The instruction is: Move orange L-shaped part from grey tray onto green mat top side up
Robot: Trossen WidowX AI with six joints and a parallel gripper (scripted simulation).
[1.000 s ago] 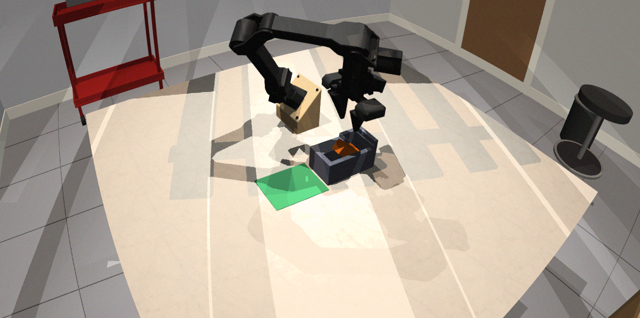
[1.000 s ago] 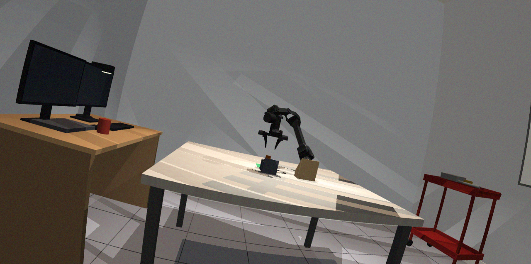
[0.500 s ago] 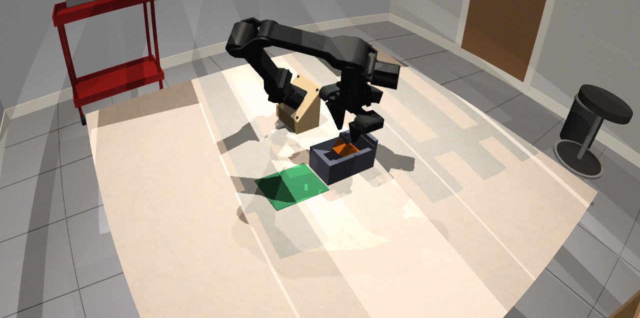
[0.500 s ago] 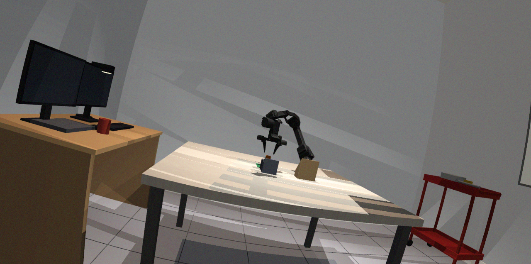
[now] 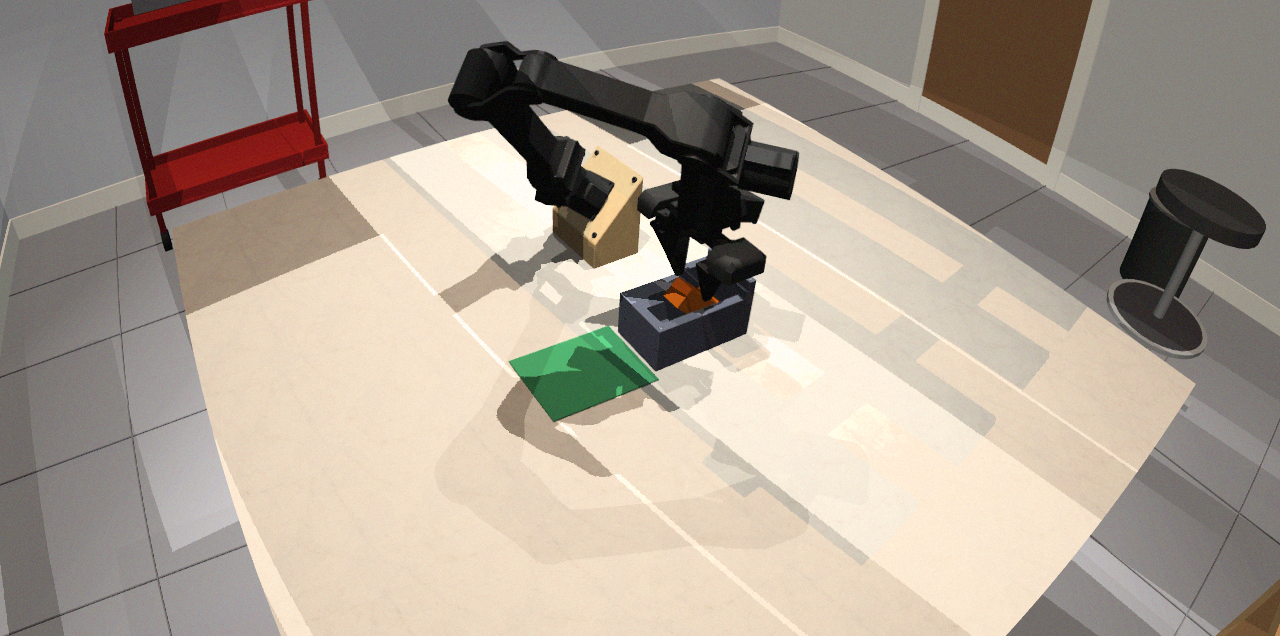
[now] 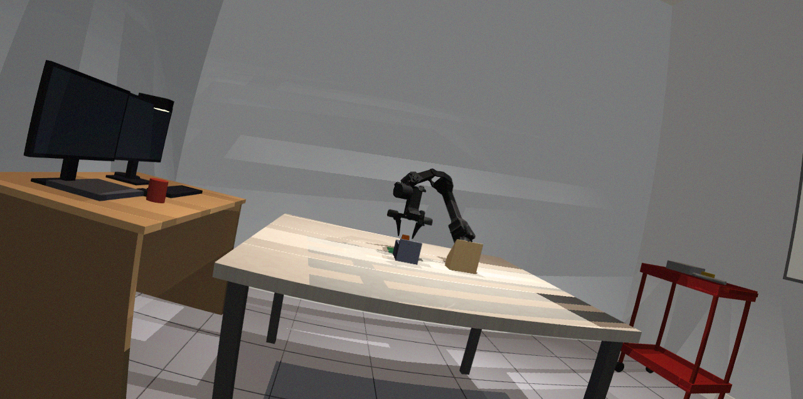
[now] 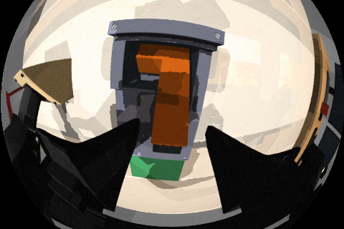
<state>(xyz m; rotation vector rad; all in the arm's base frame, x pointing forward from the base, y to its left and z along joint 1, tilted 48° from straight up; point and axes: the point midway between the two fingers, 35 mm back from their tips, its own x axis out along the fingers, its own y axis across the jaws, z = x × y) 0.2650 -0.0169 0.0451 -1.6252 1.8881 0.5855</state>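
Right now my gripper tip is 1 cm past the orange L-shaped part, 3 cm to the right of it and 5 cm above it. From my gripper tip the other things lie so: green mat (4 cm behind, 14 cm to the right, 10 cm below).
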